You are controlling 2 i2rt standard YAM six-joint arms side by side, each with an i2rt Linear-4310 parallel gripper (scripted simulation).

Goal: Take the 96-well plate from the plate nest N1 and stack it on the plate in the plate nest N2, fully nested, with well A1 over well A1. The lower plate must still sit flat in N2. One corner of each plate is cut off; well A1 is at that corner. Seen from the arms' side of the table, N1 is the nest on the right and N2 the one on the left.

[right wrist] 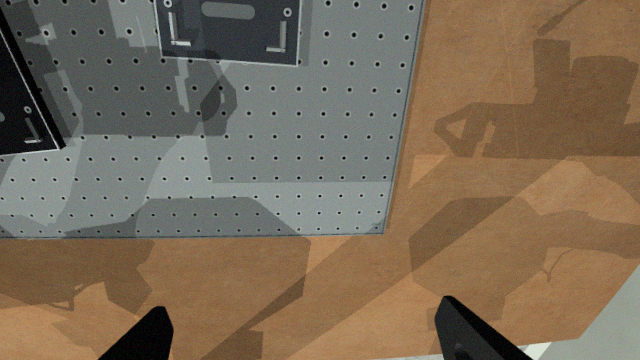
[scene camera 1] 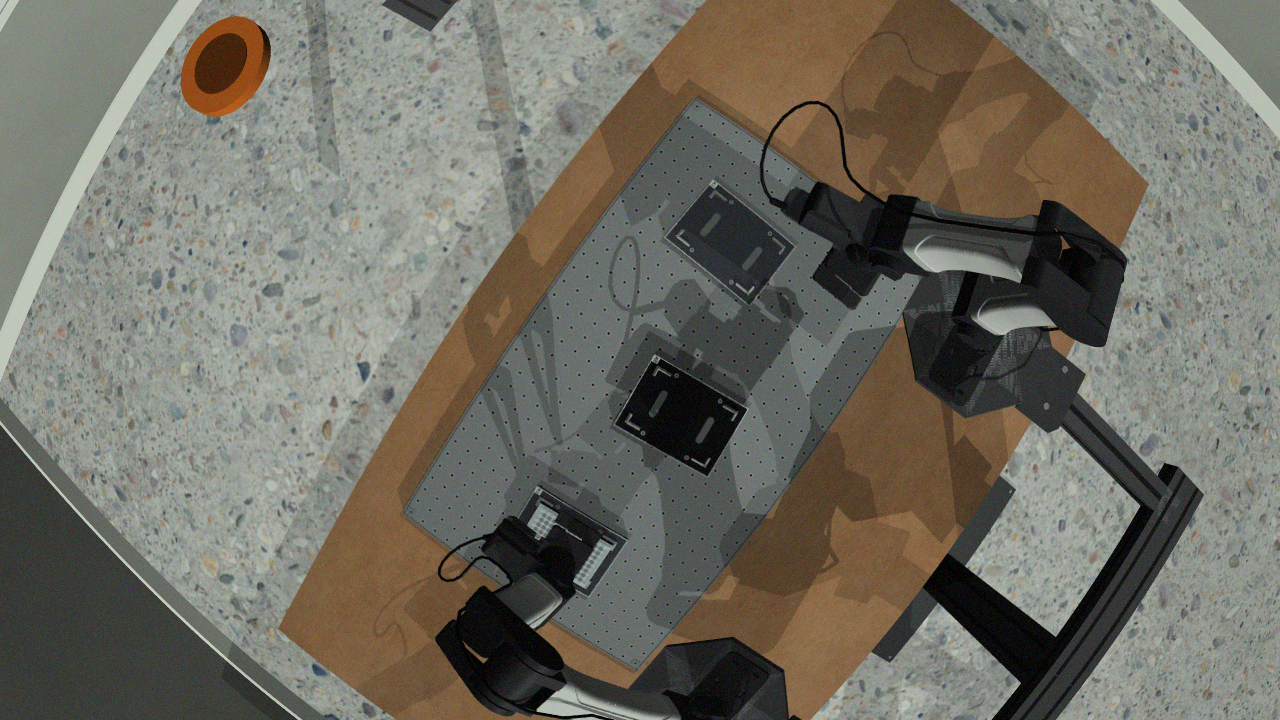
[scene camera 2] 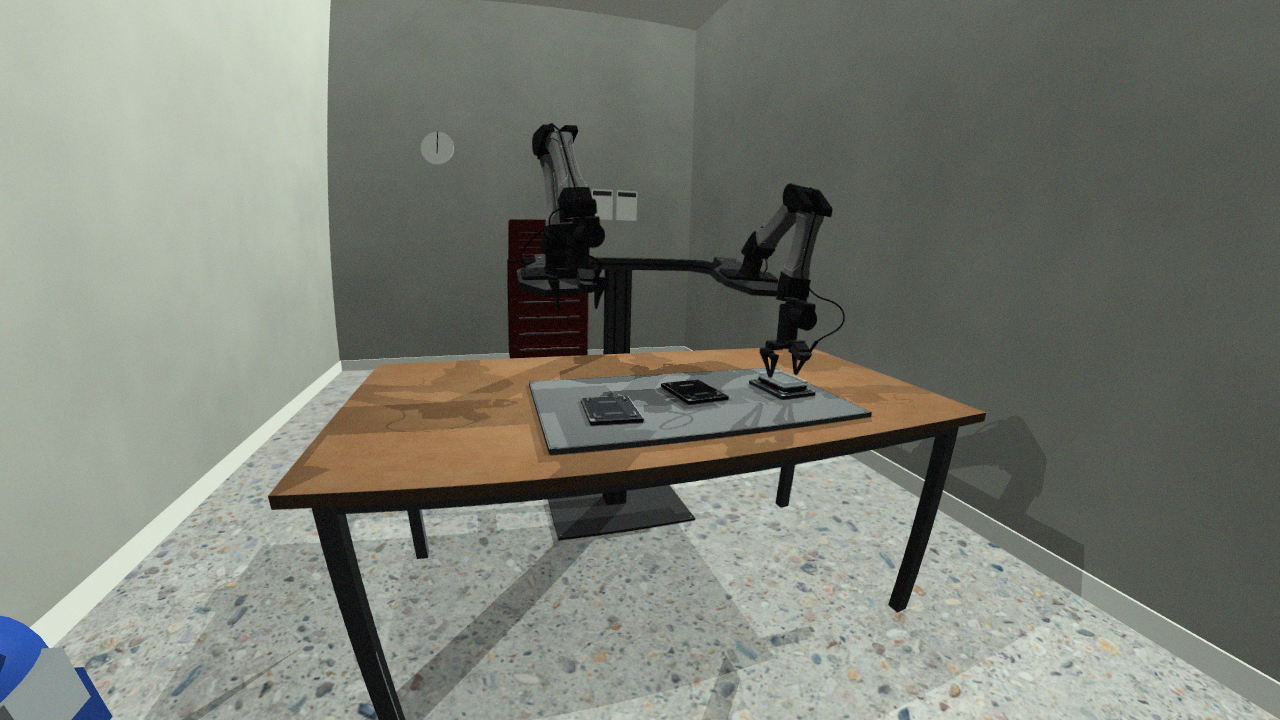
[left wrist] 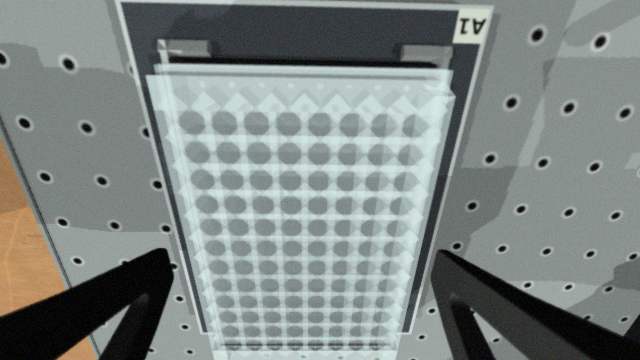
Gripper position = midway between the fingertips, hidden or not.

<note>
In view: the left gripper (scene camera 1: 561, 548), the right gripper (scene camera 1: 849, 253), a clear 96-well plate (scene camera 1: 583, 577) and a black nest (scene camera 2: 697, 387).
The clear 96-well plate also shows in the left wrist view (left wrist: 305, 200). The left gripper shows as well in scene camera 2 (scene camera 2: 782, 375) and in the left wrist view (left wrist: 303, 262). The right gripper shows as well in the right wrist view (right wrist: 308, 313). The right wrist view does not show the clear 96-well plate: it is out of frame.
</note>
